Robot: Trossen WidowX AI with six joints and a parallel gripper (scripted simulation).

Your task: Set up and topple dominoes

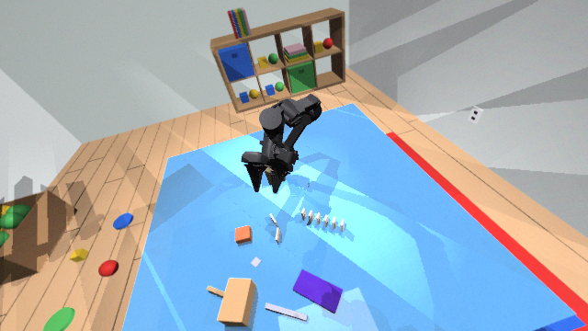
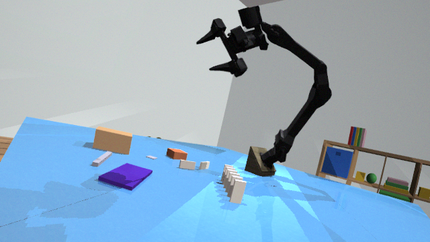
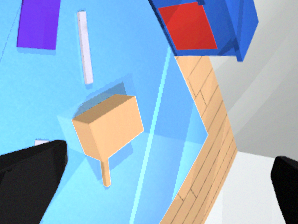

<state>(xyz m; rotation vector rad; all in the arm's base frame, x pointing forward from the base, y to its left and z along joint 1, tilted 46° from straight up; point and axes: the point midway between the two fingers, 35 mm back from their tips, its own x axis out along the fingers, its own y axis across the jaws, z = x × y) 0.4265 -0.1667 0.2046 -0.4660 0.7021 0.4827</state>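
My gripper tip is now 9 cm past the orange block, 18 cm to the left of it and 33 cm above it. From my gripper tip the other things lie so: tan box: 16 cm ahead, 18 cm to the right, 31 cm below; purple slab: 16 cm ahead, 8 cm to the left, 34 cm below; small grey tile: 3 cm ahead, 13 cm to the right, 34 cm below.
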